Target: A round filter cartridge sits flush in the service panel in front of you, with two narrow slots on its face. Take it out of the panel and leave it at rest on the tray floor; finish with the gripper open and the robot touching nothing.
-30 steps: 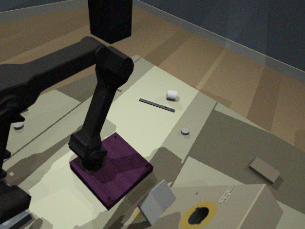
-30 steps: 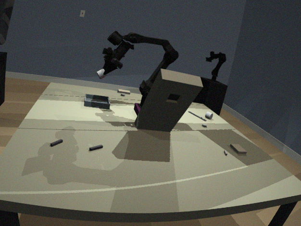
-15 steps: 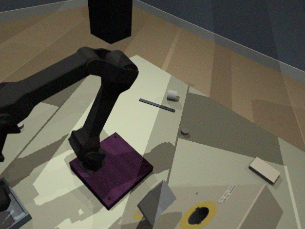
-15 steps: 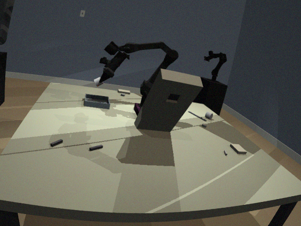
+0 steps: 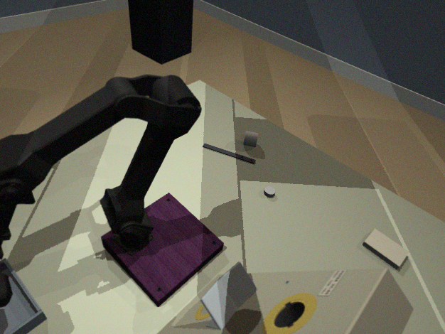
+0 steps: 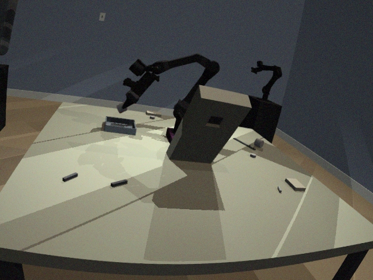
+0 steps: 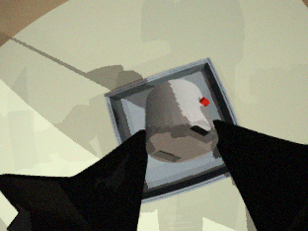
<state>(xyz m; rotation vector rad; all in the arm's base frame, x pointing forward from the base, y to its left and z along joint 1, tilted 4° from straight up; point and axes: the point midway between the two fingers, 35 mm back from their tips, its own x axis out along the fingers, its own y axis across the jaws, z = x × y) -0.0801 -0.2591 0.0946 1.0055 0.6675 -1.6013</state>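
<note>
Now: gripper tip right at the round grey filter cartridge. Also, from my gripper tip: grey tray: 100 mm below; then grey wedge-like flap: 350 mm ahead, 260 mm to the left, 40 mm above; then sloping service panel: 400 mm ahead, 250 mm to the left, 60 mm above.
</note>
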